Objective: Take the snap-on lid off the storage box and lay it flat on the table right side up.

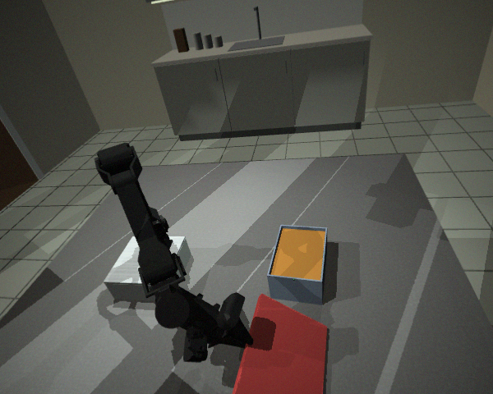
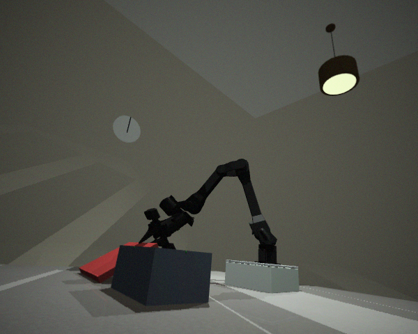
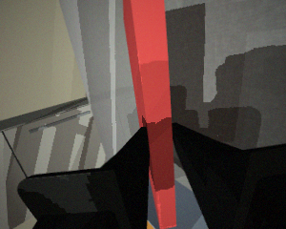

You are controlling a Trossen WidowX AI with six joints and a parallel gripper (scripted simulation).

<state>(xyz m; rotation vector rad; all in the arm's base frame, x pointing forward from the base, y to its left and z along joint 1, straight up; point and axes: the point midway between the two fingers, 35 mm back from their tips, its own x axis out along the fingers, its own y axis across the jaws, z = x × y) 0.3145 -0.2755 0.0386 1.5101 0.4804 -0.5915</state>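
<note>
The red lid is 70 mm ahead of my gripper tip and 40 mm below it. Also, from my gripper tip: storage box (280 mm to the left, 80 mm ahead, 50 mm below).
</note>
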